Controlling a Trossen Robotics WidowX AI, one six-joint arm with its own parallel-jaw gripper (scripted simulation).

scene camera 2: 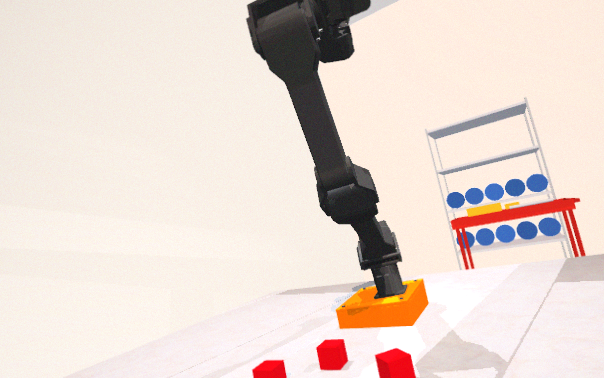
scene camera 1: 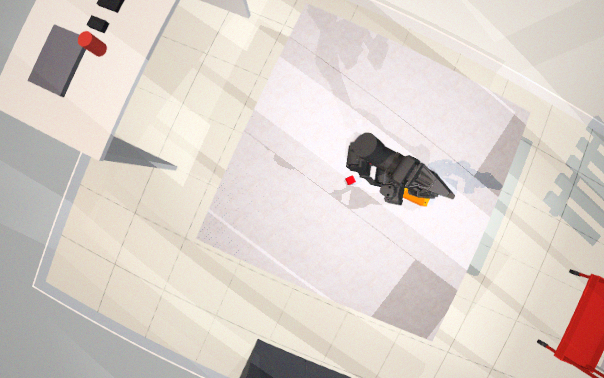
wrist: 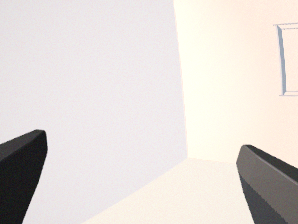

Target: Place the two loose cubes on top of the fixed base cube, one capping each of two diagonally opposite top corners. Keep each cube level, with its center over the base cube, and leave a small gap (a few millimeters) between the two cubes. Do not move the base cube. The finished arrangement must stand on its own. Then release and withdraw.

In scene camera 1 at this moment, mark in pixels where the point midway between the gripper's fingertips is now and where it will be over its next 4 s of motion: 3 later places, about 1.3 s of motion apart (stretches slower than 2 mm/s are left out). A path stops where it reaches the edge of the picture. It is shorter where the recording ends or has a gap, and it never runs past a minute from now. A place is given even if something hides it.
My gripper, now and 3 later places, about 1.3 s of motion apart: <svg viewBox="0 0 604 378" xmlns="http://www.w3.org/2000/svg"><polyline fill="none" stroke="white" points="451,196 574,153 428,88 361,141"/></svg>
